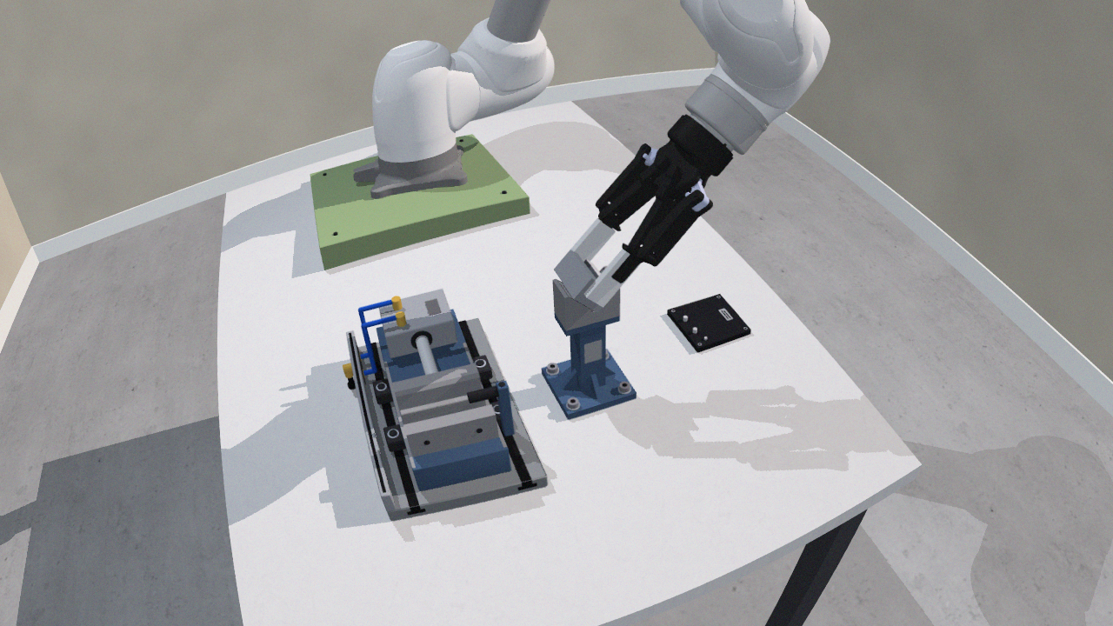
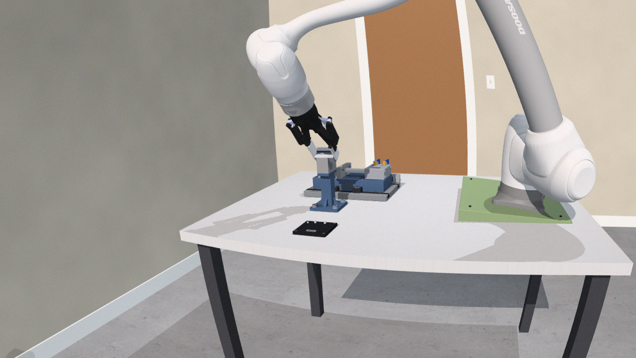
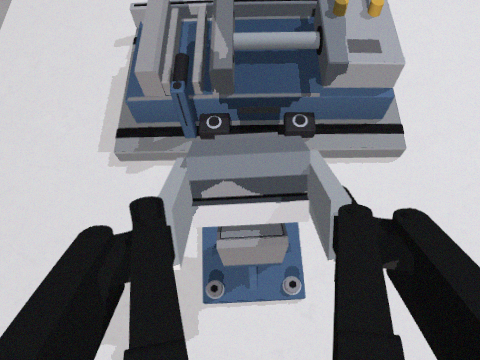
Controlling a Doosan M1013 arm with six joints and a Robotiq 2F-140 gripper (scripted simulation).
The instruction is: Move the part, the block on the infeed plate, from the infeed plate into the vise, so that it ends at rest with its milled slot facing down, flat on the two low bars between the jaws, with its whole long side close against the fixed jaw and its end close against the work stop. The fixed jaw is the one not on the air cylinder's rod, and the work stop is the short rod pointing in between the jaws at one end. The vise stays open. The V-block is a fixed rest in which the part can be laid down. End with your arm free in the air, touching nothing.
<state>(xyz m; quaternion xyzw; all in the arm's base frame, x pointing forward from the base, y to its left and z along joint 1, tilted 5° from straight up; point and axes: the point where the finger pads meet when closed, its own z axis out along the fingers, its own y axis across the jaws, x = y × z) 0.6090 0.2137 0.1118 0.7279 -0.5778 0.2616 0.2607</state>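
Right now my hand is 10 mm to the left of the part and 10 mm above it. From my hand the other things lie so: blue work stop post: 80 mm ahead, 120 mm to the right, 120 mm below; then blue v-block stand: 10 mm to the right, 120 mm below; then work stop: 80 mm ahead, 150 mm to the right, 90 mm below.
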